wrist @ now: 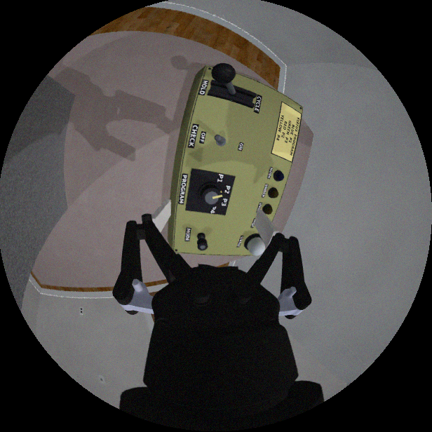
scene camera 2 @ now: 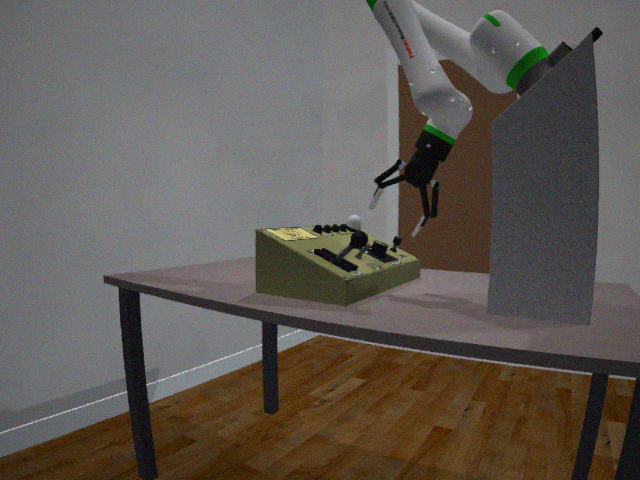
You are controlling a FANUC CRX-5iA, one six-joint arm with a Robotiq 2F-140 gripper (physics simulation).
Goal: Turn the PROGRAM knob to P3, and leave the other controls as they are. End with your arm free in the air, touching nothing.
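Frame: origin at the arm's base, x ahead, y left, z up, level; metres.
Seen in the pictures: gripper, between the fingertips: (scene camera 2: 392, 221); arm's base, origin of its link: (scene camera 2: 550, 92).
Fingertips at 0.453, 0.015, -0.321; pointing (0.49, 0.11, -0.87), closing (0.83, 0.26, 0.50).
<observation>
Pixels of each thing's top centre, then the offset from my fingertips to it, as dx, dy, dz. "pt": a spot on its surface instead. Level surfaces: height alone.
- PROGRAM knob, centre of its top: (scene camera 2: 379, 240) +0.036, +0.007, -0.056
- black ball lever, centre of its top: (scene camera 2: 359, 230) -0.069, +0.230, -0.017
- MODE switch, centre of its top: (scene camera 2: 395, 236) +0.063, -0.110, -0.048
- white ball knob, a spot on its surface: (scene camera 2: 354, 222) pt +0.196, -0.069, -0.009
- table, height of its surface: dz -0.182
The PROGRAM knob (scene camera 2: 378, 248) (wrist: 211, 198) is a dark round knob with a grey top, on a black square plate of the green control box (scene camera 2: 299, 268) (wrist: 200, 160). Its yellow line points toward the lamp side, seemingly at P2; in the wrist view it appears between the P2 and P3 labels. My gripper (scene camera 2: 393, 221) (wrist: 213, 211) is open and empty, in the air above the box. In the wrist view its fingertips stand wide on either side, a little below the knob, one by the box's edge and one over the white ball knob's side.
A black ball lever (scene camera 2: 358, 239) (wrist: 223, 73) stands at HOLD. The CHECK toggle (wrist: 220, 140), MODE switch (scene camera 2: 396, 242) (wrist: 202, 242), white ball knob (scene camera 2: 354, 222) (wrist: 256, 245) and dark lamps flank the knob. A grey pedestal (scene camera 2: 542, 206) stands on the table (scene camera 2: 439, 315).
</observation>
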